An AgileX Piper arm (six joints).
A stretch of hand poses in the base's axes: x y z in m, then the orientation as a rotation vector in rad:
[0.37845 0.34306 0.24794 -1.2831 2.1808 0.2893]
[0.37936 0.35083 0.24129 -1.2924 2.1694 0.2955]
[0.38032 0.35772 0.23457 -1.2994 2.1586 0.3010]
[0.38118 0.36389 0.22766 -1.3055 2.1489 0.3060]
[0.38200 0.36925 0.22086 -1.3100 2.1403 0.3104]
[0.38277 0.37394 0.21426 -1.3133 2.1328 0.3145]
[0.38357 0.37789 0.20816 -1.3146 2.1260 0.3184]
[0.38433 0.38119 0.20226 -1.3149 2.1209 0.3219]
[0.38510 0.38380 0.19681 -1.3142 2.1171 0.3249]
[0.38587 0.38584 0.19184 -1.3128 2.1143 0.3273]
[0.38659 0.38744 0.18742 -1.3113 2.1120 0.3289]
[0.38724 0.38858 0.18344 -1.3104 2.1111 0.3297]
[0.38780 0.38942 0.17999 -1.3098 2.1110 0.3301]
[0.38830 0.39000 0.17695 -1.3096 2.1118 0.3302]
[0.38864 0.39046 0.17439 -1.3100 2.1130 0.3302]
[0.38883 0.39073 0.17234 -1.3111 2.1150 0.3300]
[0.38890 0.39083 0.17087 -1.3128 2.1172 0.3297]
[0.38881 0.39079 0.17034 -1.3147 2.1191 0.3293]
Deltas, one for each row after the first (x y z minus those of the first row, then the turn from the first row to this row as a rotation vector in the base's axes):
[0.00091 0.00777 -0.00665 0.0044 -0.0039 0.0108]
[0.00187 0.01466 -0.01337 0.0091 -0.0082 0.0198]
[0.00273 0.02083 -0.02028 0.0134 -0.0120 0.0279]
[0.00355 0.02619 -0.02708 0.0176 -0.0157 0.0344]
[0.00432 0.03088 -0.03368 0.0216 -0.0188 0.0397]
[0.00512 0.03483 -0.03978 0.0261 -0.0221 0.0435]
[0.00588 0.03813 -0.04568 0.0301 -0.0244 0.0460]
[0.00665 0.04074 -0.05113 0.0337 -0.0262 0.0474]
[0.00742 0.04278 -0.05610 0.0368 -0.0277 0.0479]
[0.00814 0.04438 -0.06052 0.0393 -0.0292 0.0480]
[0.00879 0.04552 -0.06450 0.0405 -0.0298 0.0478]
[0.00935 0.04636 -0.06795 0.0410 -0.0298 0.0475]
[0.00985 0.04694 -0.07099 0.0409 -0.0292 0.0472]
[0.01019 0.04740 -0.07355 0.0402 -0.0282 0.0471]
[0.01038 0.04767 -0.07560 0.0388 -0.0264 0.0472]
[0.01045 0.04777 -0.07707 0.0370 -0.0244 0.0476]
[0.01036 0.04773 -0.07760 0.0351 -0.0226 0.0482]

